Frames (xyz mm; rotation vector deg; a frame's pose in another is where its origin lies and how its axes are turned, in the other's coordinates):
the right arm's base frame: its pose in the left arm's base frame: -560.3 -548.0 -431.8 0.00 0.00 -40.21
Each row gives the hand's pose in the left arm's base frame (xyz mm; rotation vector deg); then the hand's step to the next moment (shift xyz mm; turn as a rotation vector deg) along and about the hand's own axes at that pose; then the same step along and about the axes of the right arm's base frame.
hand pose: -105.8 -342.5 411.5 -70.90 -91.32 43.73
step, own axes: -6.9 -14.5 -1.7 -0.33 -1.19 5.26
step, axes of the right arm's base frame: 4.5 -10.6 11.4 -3.87 -3.65 -0.94
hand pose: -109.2 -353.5 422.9 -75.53 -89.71 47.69
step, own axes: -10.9 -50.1 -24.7 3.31 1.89 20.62
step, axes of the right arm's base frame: 17.8 -14.0 52.2 -17.18 -8.35 -8.64
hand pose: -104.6 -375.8 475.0 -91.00 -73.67 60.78
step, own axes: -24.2 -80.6 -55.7 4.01 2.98 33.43
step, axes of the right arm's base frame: 30.2 3.8 96.2 -27.16 -14.68 -13.76
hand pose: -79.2 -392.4 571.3 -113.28 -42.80 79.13
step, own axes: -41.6 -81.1 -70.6 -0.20 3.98 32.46
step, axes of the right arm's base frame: 27.9 38.5 105.0 -24.80 -17.82 -11.69
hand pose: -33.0 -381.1 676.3 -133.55 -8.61 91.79
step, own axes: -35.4 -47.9 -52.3 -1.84 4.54 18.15
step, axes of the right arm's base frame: 13.2 45.5 63.6 -12.81 -12.52 -5.71
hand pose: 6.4 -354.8 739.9 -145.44 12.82 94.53
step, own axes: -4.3 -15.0 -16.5 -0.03 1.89 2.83
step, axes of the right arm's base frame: 4.2 19.6 10.7 -1.32 -2.92 -1.14
